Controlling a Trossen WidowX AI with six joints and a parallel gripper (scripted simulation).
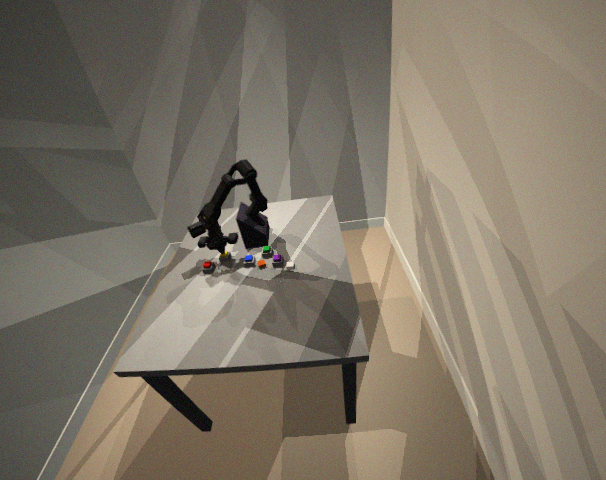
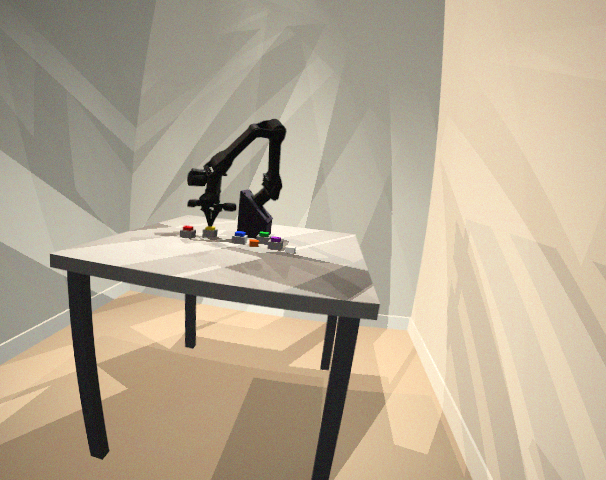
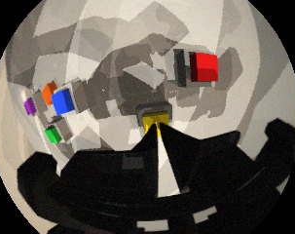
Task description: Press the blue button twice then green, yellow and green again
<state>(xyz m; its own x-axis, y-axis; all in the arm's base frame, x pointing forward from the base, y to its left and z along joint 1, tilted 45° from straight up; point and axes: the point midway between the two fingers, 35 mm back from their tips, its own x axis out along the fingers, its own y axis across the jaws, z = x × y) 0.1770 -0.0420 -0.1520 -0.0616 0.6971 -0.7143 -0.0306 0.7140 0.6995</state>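
Right now the yellow button is 1 cm below my gripper tip. The rest, counted from my gripper tip: orange block: 20 cm to the left, 8 cm ahead, 3 cm below; blue button: 14 cm to the left, 5 cm ahead; red button: 7 cm ahead, 6 cm to the right.
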